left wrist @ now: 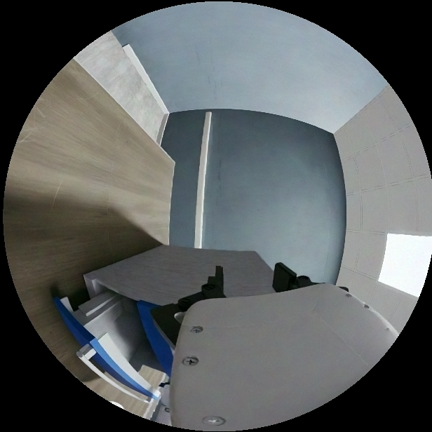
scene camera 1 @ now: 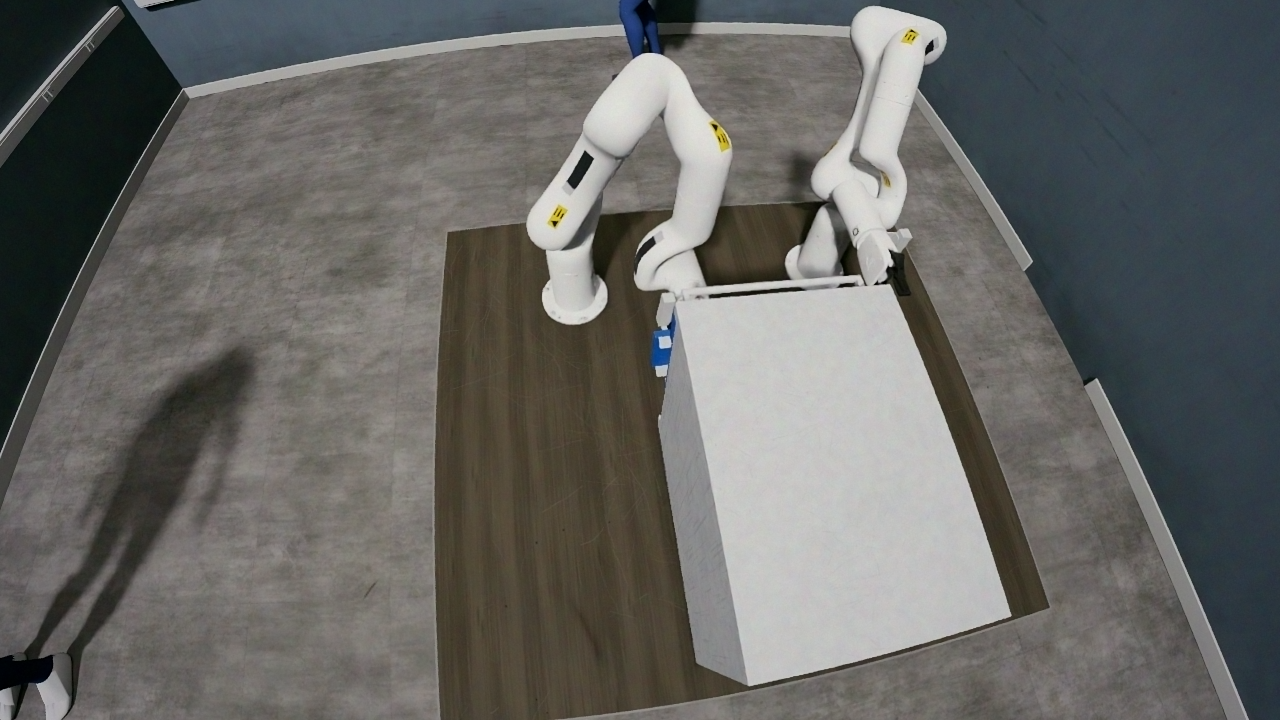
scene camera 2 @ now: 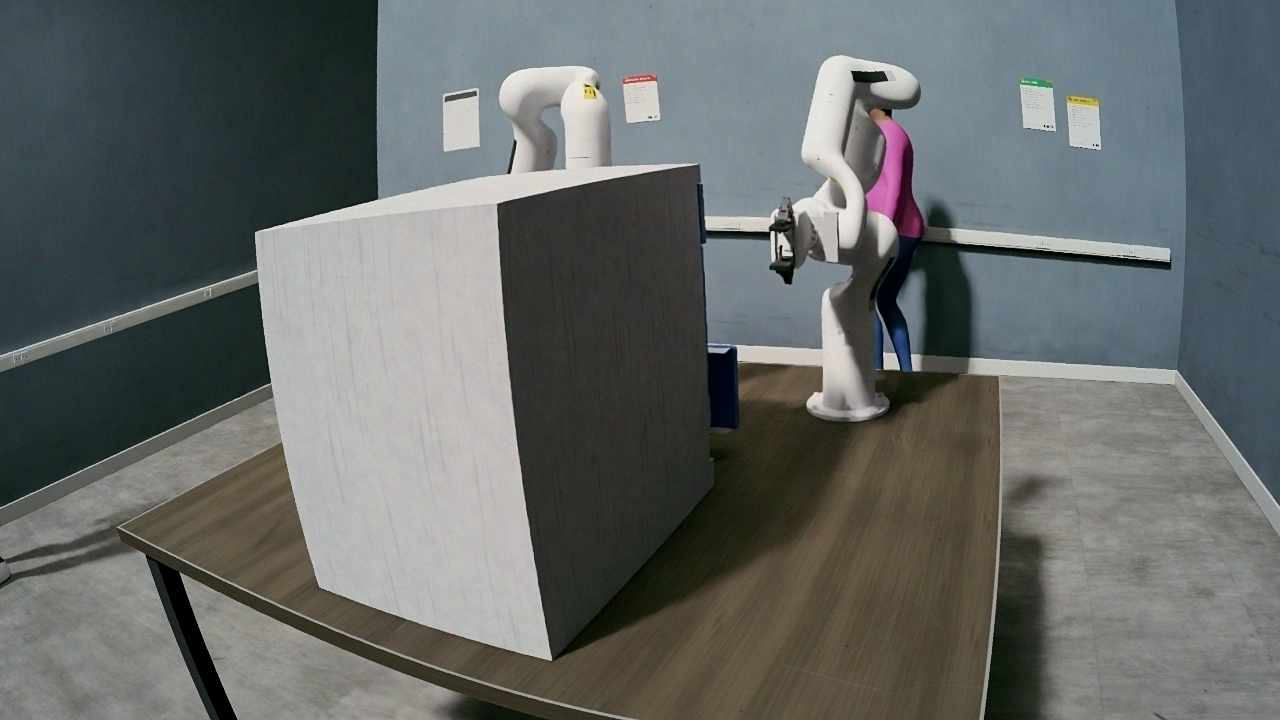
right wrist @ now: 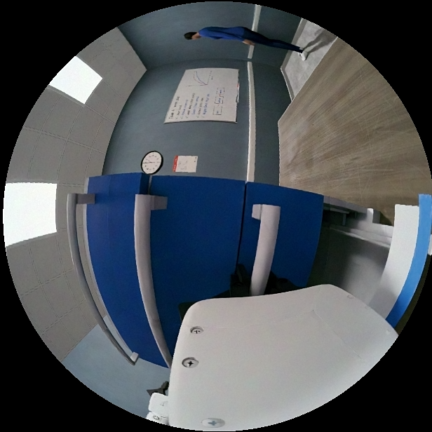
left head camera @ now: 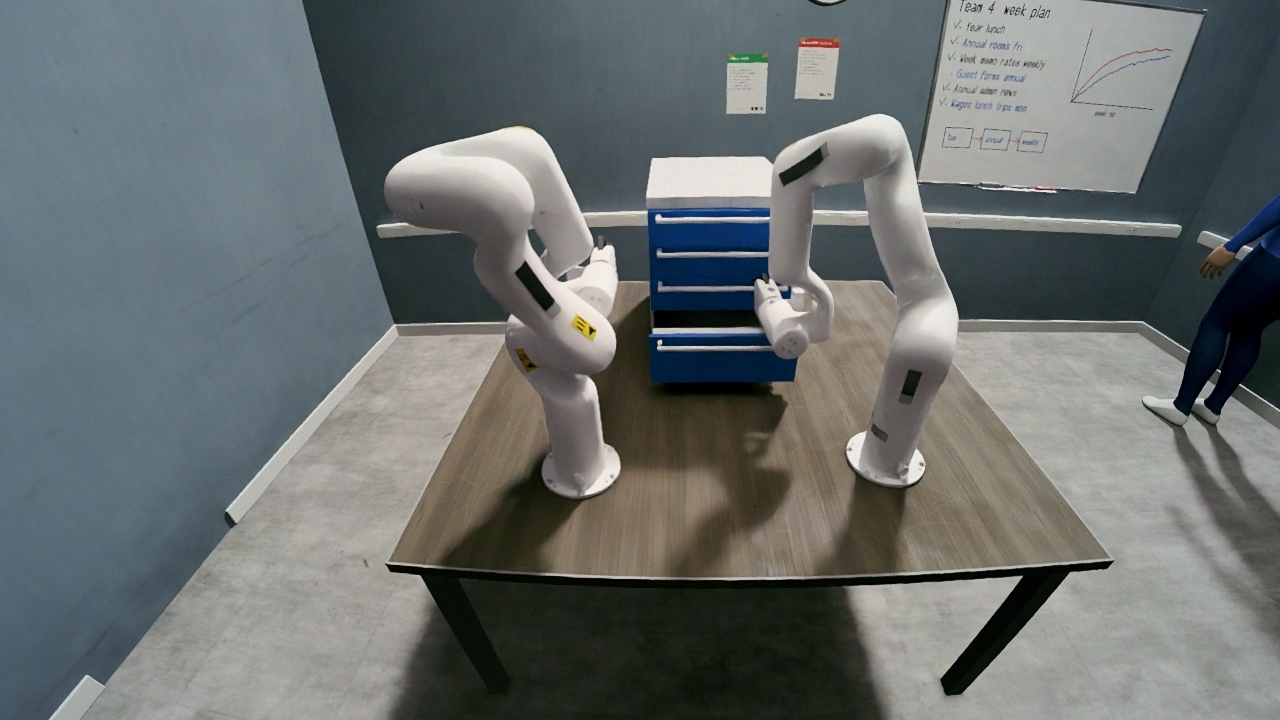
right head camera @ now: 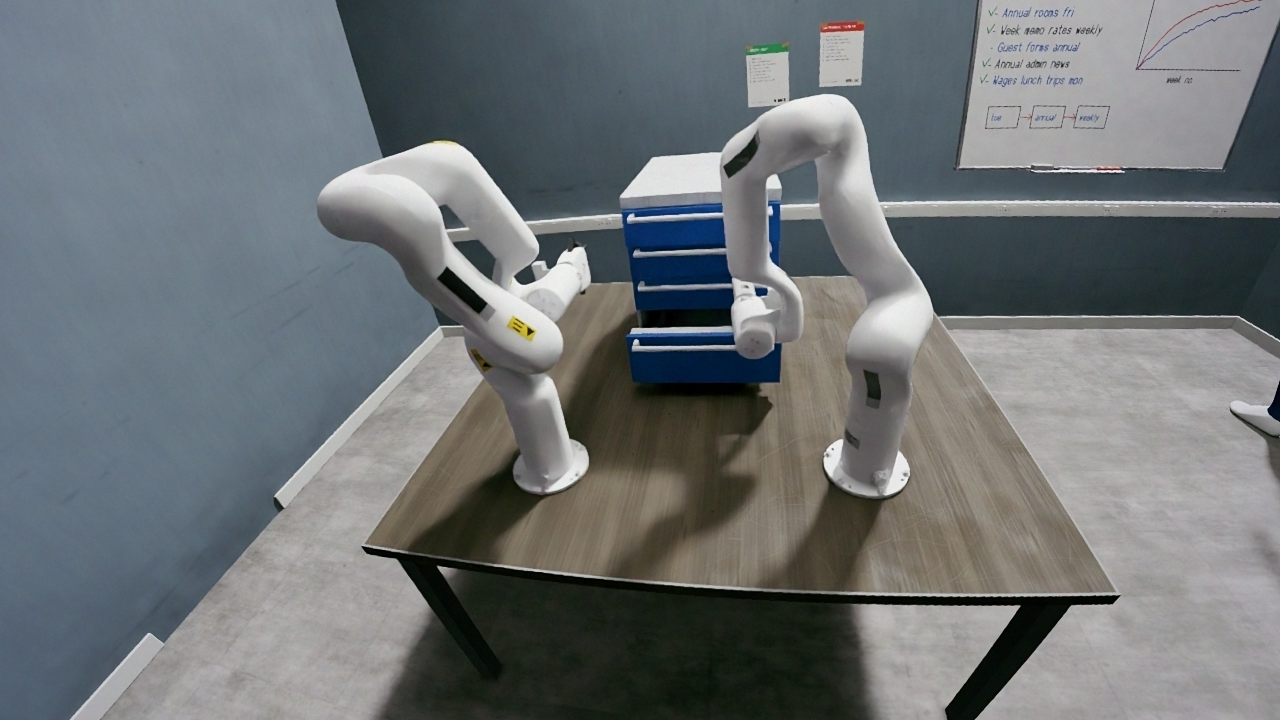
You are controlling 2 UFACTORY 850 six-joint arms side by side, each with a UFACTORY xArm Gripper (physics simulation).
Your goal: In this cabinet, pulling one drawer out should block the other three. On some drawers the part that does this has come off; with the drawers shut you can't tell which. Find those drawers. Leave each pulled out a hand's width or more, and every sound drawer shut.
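Observation:
The white cabinet [left head camera: 709, 181] [right head camera: 671, 181] [scene camera 1: 832, 465] [scene camera 2: 402, 385] [left wrist: 180, 272] has four blue drawers. The bottom drawer [left head camera: 716, 367] [right head camera: 680, 367] [scene camera 2: 723, 389] [right wrist: 425, 220] is pulled out. The top drawer [left head camera: 711, 234] [right wrist: 115, 225], second drawer [left head camera: 711, 268] [right wrist: 195, 220] and third drawer [left head camera: 698, 300] [right wrist: 295, 230] look shut. My right gripper [right wrist: 248, 275] is shut on the third drawer's handle [right wrist: 266, 240]; its arm partly covers the cabinet's right side in the head views. My left gripper [left head camera: 601, 241] [right head camera: 575, 245] [scene camera 2: 781, 241] [left wrist: 248, 276] is open and empty, left of the drawer fronts.
The cabinet stands at the back of the wooden table [left head camera: 698, 528] [right head camera: 716, 546] [scene camera 1: 537, 537] [scene camera 2: 805, 608]. The pulled-out bottom drawer juts below my right gripper. A person in pink [scene camera 2: 895, 179] stands behind my left arm in scene camera 2.

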